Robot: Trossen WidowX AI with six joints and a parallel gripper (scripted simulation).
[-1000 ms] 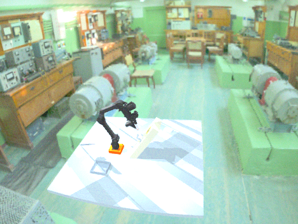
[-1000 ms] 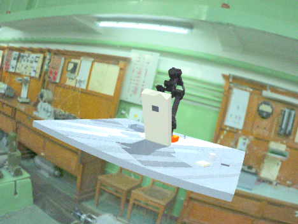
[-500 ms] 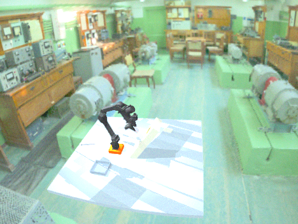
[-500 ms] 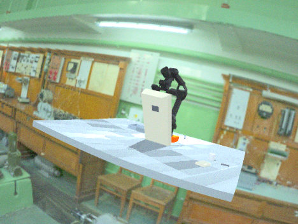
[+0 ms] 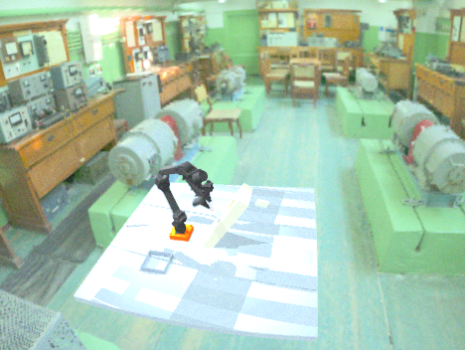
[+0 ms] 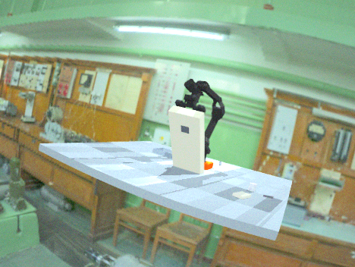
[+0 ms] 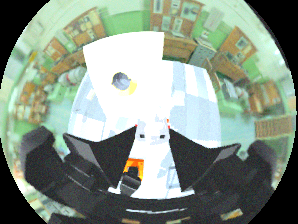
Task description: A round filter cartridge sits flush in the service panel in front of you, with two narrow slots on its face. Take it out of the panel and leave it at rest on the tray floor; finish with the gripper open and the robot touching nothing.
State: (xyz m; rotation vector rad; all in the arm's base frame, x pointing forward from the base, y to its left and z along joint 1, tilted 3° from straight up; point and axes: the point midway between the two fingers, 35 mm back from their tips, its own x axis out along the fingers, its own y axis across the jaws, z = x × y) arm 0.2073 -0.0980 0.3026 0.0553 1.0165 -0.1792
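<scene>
Right now the shallow grey tray is 330 mm behind my gripper tip, 150 mm to the right of it and 290 mm below it. From my gripper tip the other things lie so: flat white block 290 mm ahead, 440 mm to the left, 290 mm below; round filter cartridge right at my gripper tip; dark strip 180 mm ahead, 590 mm to the left, 290 mm below.
</scene>
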